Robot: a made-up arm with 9 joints. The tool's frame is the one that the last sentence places. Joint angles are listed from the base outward.
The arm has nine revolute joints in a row. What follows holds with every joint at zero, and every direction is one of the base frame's.
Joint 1 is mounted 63.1 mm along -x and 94.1 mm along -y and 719.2 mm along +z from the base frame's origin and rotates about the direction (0.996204, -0.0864, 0.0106).
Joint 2 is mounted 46.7 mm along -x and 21.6 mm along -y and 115.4 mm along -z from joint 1 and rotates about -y.
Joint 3 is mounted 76.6 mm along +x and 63.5 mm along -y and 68.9 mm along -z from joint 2 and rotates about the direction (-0.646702, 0.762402, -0.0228).
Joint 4 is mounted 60.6 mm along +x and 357.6 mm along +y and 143.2 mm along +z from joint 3 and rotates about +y.
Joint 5 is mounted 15.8 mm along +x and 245.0 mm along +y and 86.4 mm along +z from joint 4 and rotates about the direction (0.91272, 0.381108, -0.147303).
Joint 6 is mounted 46.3 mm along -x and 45.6 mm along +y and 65.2 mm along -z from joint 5 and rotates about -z.
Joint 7 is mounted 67.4 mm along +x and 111.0 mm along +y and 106.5 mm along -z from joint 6 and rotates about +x.
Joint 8 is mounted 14.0 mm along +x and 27.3 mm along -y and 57.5 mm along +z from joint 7 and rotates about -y.
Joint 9 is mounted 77.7 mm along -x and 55.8 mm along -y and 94.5 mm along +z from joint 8 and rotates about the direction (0.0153, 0.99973, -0.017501).
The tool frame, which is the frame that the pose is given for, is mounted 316.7 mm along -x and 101.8 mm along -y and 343.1 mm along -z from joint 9; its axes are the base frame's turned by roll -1.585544, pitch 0.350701 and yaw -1.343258 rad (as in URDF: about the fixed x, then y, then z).
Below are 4 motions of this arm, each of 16 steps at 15 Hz.
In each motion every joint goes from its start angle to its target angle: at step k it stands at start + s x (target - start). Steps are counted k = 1, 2, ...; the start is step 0. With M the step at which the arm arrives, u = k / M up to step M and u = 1 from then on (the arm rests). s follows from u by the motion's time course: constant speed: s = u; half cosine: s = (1 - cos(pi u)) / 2; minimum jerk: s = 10 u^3 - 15 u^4 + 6 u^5.
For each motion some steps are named. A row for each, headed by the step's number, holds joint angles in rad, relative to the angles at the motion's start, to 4 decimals.
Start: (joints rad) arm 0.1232 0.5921 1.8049 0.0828 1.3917 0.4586 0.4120 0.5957 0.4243
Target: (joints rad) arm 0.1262 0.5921 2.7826 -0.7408 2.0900 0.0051 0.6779 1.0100 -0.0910
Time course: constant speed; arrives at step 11
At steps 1, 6, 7, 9, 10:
1: 0.0003 0.0000 0.0889 -0.0749 0.0635 -0.0412 0.0242 0.0377 -0.0468
6: 0.0016 0.0000 0.5333 -0.4492 0.3809 -0.2474 0.1450 0.2260 -0.2811
7: 0.0019 0.0000 0.6222 -0.5241 0.4444 -0.2886 0.1692 0.2636 -0.3279
9: 0.0025 0.0000 0.7999 -0.6739 0.5713 -0.3710 0.2176 0.3390 -0.4216
10: 0.0027 0.0000 0.8888 -0.7487 0.6348 -0.4123 0.2417 0.3766 -0.4685

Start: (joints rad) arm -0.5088 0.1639 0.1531 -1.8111 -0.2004 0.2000 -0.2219 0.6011 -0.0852
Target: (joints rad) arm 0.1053 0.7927 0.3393 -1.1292 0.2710 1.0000 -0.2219 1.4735 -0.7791
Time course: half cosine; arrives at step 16
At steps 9, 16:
9: 0.3670 0.3757 0.1113 0.4075 0.2817 0.4780 0.0000 0.5213 -0.4146
16: 0.6141 0.6288 0.1862 0.6819 0.4714 0.8000 0.0000 0.8724 -0.6939

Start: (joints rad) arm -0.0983 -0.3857 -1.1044 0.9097 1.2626 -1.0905 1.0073 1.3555 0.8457
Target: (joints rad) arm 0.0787 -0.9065 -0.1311 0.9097 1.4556 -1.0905 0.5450 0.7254 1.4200
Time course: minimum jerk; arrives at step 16
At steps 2, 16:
2: 0.0028 -0.0084 0.0156 0.0000 0.0031 0.0000 -0.0074 -0.0101 0.0092
16: 0.1770 -0.5208 0.9733 0.0000 0.1930 0.0000 -0.4623 -0.6301 0.5743

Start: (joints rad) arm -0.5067 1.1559 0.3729 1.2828 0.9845 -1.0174 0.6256 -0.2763 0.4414
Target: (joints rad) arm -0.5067 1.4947 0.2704 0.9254 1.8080 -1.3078 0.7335 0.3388 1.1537
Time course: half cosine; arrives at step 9
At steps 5, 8, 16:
5: 0.0000 0.1988 -0.0601 -0.2097 0.4832 -0.1704 0.0633 0.3610 0.4180
8: 0.0000 0.3286 -0.0994 -0.3466 0.7987 -0.2816 0.1046 0.5966 0.6908
16: 0.0000 0.3388 -0.1025 -0.3574 0.8235 -0.2904 0.1079 0.6151 0.7123

